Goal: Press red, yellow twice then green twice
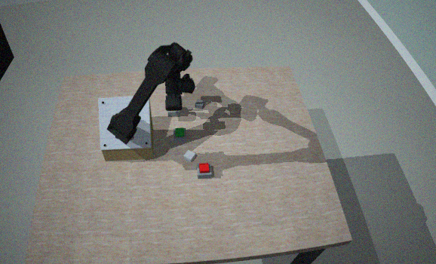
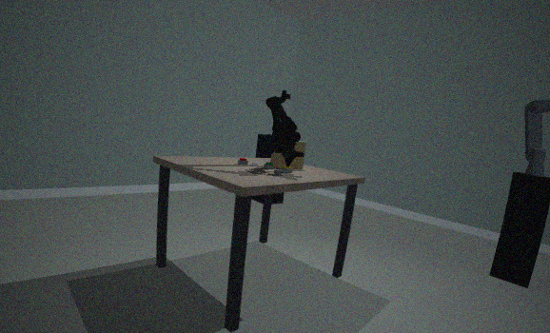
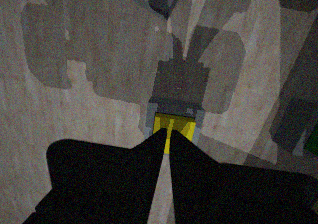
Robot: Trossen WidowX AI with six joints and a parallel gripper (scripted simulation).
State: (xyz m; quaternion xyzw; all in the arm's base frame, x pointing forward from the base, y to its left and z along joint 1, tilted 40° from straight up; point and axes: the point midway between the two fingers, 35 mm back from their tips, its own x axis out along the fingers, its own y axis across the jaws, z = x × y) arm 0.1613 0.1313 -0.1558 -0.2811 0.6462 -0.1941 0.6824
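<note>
The green button lies 3 cm ahead of my gripper tip, 14 cm to the right of it and 1 cm below it. From my gripper tip the other things lie so: red button: 12 cm ahead, 29 cm to the right.
</note>
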